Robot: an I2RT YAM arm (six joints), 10 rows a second.
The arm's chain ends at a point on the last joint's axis. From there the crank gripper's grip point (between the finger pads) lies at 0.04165 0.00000 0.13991 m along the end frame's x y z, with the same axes.
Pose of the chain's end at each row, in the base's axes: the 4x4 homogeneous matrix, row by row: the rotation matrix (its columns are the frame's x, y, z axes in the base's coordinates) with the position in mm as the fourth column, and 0 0 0 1 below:
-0.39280 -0.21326 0.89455 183.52; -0.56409 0.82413 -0.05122 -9.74; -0.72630 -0.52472 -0.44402 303.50; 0 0 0 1
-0.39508 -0.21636 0.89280 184.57; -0.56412 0.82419 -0.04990 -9.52; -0.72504 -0.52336 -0.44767 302.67; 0 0 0 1
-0.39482 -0.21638 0.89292 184.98; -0.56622 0.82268 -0.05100 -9.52; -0.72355 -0.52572 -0.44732 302.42; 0 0 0 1
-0.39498 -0.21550 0.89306 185.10; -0.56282 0.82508 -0.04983 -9.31; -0.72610 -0.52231 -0.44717 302.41; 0 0 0 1
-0.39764 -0.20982 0.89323 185.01; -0.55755 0.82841 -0.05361 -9.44; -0.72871 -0.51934 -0.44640 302.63; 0 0 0 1
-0.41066 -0.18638 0.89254 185.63; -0.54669 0.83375 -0.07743 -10.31; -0.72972 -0.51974 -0.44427 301.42; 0 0 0 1
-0.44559 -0.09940 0.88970 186.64; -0.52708 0.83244 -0.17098 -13.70; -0.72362 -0.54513 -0.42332 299.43; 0 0 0 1
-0.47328 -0.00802 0.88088 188.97; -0.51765 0.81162 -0.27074 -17.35; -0.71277 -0.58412 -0.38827 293.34; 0 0 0 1
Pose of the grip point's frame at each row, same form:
-0.39280 -0.21326 0.89455 292.32; -0.56409 0.82413 -0.05122 -40.40; -0.72630 -0.52472 -0.44402 211.13; 0 0 0 1
-0.39508 -0.21636 0.89280 293.03; -0.56412 0.82419 -0.04990 -40.00; -0.72504 -0.52336 -0.44767 209.84; 0 0 0 1
-0.39482 -0.21638 0.89292 293.46; -0.56622 0.82268 -0.05100 -40.24; -0.72355 -0.52572 -0.44732 209.70; 0 0 0 1
-0.39498 -0.21550 0.89306 293.60; -0.56282 0.82508 -0.04983 -39.72; -0.72610 -0.52231 -0.44717 209.60; 0 0 0 1
-0.39764 -0.20982 0.89323 293.42; -0.55755 0.82841 -0.05361 -40.16; -0.72871 -0.51934 -0.44640 209.82; 0 0 0 1
-0.41066 -0.18638 0.89254 293.40; -0.54669 0.83375 -0.07743 -43.91; -0.72972 -0.51974 -0.44427 208.87; 0 0 0 1
-0.44559 -0.09940 0.88970 292.56; -0.52708 0.83244 -0.17098 -59.57; -0.72362 -0.54513 -0.42332 210.06; 0 0 0 1
-0.47328 -0.00802 0.88088 292.50; -0.51765 0.81162 -0.27074 -76.79; -0.71277 -0.58412 -0.38827 209.33; 0 0 0 1

